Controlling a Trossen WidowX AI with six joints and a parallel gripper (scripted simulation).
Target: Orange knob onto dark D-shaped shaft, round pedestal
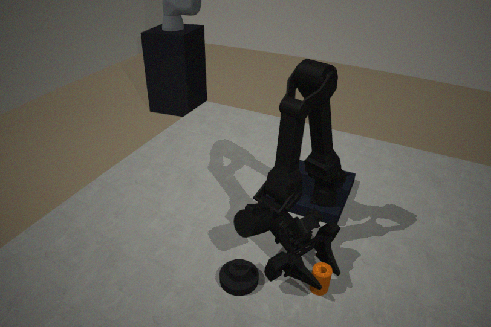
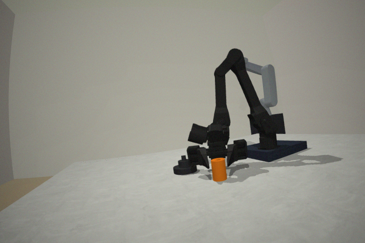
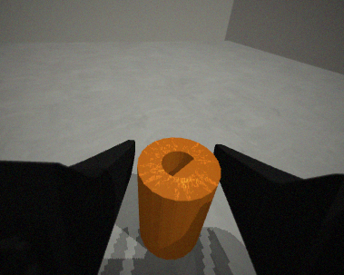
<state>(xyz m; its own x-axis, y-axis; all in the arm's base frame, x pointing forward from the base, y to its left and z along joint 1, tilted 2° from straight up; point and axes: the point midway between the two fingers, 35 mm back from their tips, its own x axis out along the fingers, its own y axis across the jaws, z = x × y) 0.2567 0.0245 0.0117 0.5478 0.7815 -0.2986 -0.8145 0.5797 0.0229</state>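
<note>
My gripper tip is now 2 cm to the left of the orange knob, 2 cm above it and 1 cm past it. Round my gripper tip: dark round pedestal 19 cm to the right, 2 cm below, 2 cm ahead.
</note>
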